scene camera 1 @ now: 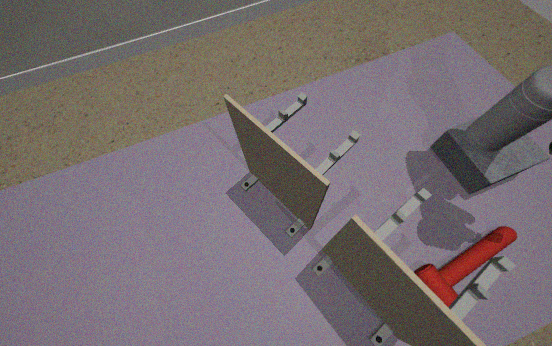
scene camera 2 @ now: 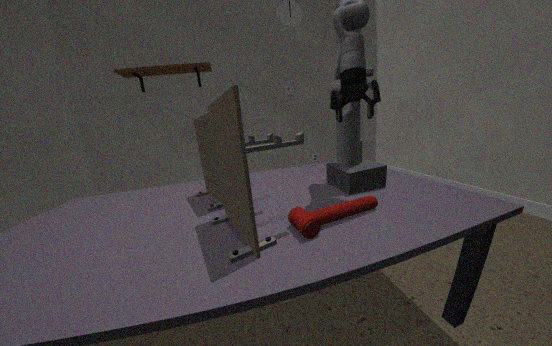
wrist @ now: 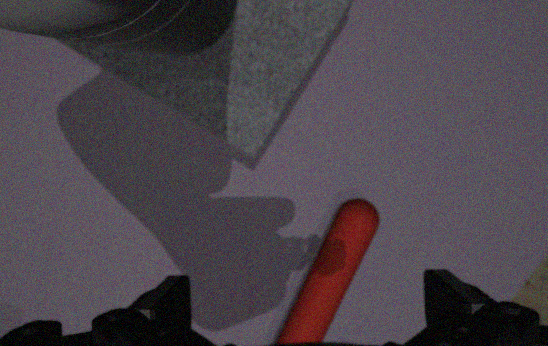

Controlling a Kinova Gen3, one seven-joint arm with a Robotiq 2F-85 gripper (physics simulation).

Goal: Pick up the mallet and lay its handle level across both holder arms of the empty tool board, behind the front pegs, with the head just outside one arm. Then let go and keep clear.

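Where they show: gripper, fingertip midpoint: [scene camera 2: 354,120] [wrist: 305,298]; arm's base, origin of the base link: [scene camera 1: 485,136] [scene camera 2: 348,163].
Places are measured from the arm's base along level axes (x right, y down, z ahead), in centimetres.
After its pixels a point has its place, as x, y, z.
The red mallet [scene camera 1: 472,257] {-22.3, 4.8, 22.3} [scene camera 2: 345,210] {-24.7, 5.7, 21.1} [wrist: 332,290] {-22.8, 4.8, 16.6} lies on the table. Its head is nearer the near board and its handle points toward the robot's side. In the wrist view its head is out of frame. My gripper [scene camera 2: 355,119] {-13.9, -17.3, 9.3} [wrist: 305,298] {-13.9, -17.3, 9.3} is open and empty, high above the table, with the handle below between the fingers in the wrist view. Two upright tool boards stand on the table, a near one [scene camera 1: 380,275] {-13.5, -15.9, 49.9} [scene camera 2: 227,165] {-17.5, -9.6, 49.0} and a far one [scene camera 1: 280,165] {10.6, -16.1, 55.0}. Both bear no tool. The near board's holder arms [scene camera 1: 411,205] {-6.7, -13.8, 37.3} [scene camera 1: 492,274] {-21.3, -13.8, 33.7} have upright pegs.
The robot's base block [scene camera 1: 460,162] {-2.5, 3.8, 7.7} [scene camera 2: 370,177] {-11.4, 3.7, -0.8} [wrist: 260,100] {-9.0, 0.4, 4.0} stands near the mallet's handle end. The far board's holder arms [scene camera 1: 291,109] {23.7, -12.7, 45.5} [scene camera 1: 344,147] {9.5, -12.7, 40.5} stick out on the same side as the near board's. A wooden wall shelf [scene camera 2: 165,69] hangs in the background.
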